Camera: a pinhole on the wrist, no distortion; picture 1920 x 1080 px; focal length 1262.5 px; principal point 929.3 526.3 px. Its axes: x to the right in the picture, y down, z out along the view. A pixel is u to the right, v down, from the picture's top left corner.
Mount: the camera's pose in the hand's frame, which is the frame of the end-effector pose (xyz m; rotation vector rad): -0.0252 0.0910 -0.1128 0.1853 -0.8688 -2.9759
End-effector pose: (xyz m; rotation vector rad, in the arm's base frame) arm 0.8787 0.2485 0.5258 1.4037 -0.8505 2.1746
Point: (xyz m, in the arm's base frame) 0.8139 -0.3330 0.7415
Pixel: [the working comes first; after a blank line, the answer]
In the camera's frame: -0.3148 0.0222 0.5856

251 574
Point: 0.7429 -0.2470 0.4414
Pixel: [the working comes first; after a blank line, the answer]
In the camera's frame: -0.0564 -0.1372 0.4842

782 169
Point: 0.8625 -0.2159 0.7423
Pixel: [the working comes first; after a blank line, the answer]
In the camera's frame: -0.2849 0.0943 0.4857

189 771
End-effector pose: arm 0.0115 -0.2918 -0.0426 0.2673 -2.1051 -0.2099
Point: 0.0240 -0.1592 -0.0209
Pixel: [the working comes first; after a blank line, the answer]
In the camera's frame: -0.0132 0.0177 0.1024

767 745
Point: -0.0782 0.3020 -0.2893
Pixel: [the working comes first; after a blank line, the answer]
In the camera's frame: 0.2259 -0.1753 0.5505

1447 124
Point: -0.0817 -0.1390 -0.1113
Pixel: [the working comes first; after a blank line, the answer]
In the camera's frame: -0.0027 0.0855 0.2251

914 1006
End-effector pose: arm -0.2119 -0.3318 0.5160 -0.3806 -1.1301 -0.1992
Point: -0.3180 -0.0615 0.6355
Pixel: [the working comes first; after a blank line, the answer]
In the camera's frame: -0.1417 0.1079 0.3348

395 933
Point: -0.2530 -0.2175 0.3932
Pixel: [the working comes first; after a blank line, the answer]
In the camera's frame: 0.0817 0.0588 0.1478

1627 1029
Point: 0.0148 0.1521 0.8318
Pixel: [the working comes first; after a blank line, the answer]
In the camera's frame: -0.4698 -0.1875 0.3372

outside the picture
